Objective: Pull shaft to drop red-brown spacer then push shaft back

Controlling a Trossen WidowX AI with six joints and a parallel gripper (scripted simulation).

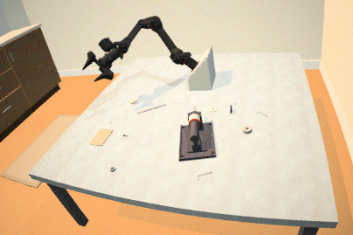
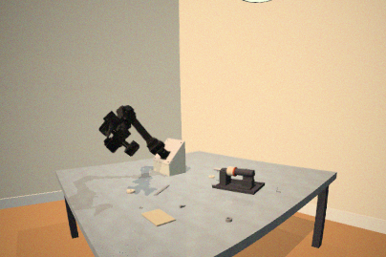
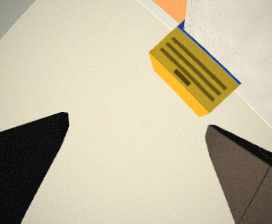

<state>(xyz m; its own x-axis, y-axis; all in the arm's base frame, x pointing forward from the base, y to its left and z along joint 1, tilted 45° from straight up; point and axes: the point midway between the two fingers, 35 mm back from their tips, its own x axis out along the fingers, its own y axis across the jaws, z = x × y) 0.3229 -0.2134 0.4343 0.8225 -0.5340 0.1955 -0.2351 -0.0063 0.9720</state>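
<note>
Now: the pale spacer 550 mm to the left of my gripper tip, 190 mm below it and 120 mm ahead of it. From my gripper tip the other things lie so: tan card: 270 mm below, 160 mm ahead, 70 mm to the left; then thin rod: 270 mm below, 260 mm to the left, 80 mm behind; then white spacer: 550 mm to the left, 190 mm below, 140 mm ahead.
</note>
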